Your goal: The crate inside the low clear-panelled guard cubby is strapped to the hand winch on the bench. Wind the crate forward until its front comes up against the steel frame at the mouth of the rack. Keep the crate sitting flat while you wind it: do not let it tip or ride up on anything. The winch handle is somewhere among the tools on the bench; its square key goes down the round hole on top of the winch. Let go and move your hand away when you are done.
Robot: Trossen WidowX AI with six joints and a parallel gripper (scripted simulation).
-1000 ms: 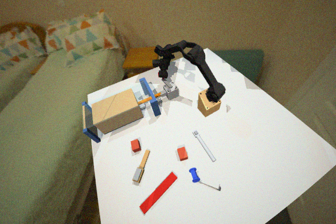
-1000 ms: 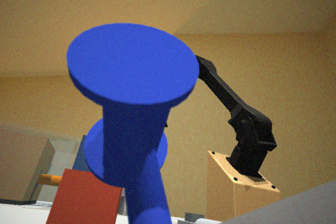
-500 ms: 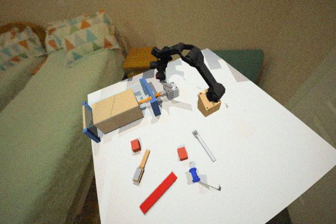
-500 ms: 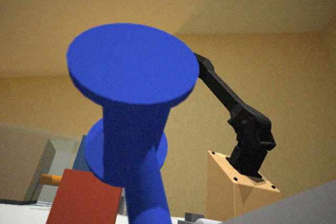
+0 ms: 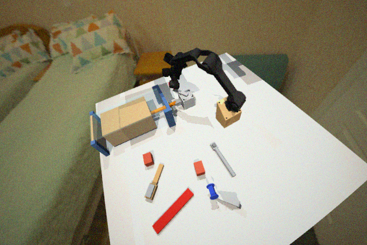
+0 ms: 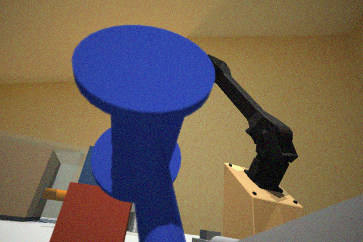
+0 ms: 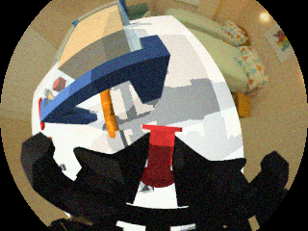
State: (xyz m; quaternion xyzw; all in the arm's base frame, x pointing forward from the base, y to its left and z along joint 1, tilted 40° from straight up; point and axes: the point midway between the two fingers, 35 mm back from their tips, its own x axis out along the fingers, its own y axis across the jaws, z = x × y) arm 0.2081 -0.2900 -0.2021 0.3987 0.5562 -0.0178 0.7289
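Now: gripper tip 30 mm past the grey crank arm, 40 mm to the right of it and 30 mm above it. Round my gripper tip: winch drum 60 mm behind, 100 mm to the left, 100 mm below; mouth frame 100 mm ahead, 80 mm to the left, 30 mm below; red grip 10 mm behind, 10 mm to the left.
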